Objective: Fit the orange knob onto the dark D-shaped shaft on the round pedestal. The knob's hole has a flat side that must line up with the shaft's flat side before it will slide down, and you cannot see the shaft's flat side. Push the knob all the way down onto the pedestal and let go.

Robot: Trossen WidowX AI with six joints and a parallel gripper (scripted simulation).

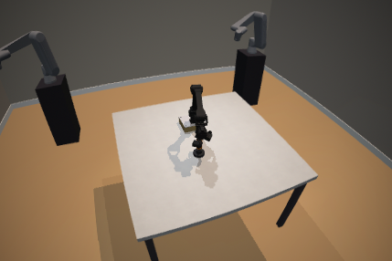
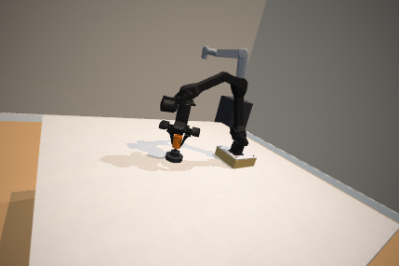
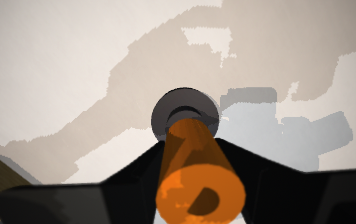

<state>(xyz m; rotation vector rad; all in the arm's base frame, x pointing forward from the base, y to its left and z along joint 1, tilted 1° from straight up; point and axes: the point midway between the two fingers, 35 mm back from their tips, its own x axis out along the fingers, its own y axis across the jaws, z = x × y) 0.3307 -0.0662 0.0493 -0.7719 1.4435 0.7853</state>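
The orange knob lies 20 mm above my gripper tip. Also, from my gripper tip: dark shaft: 40 mm below.
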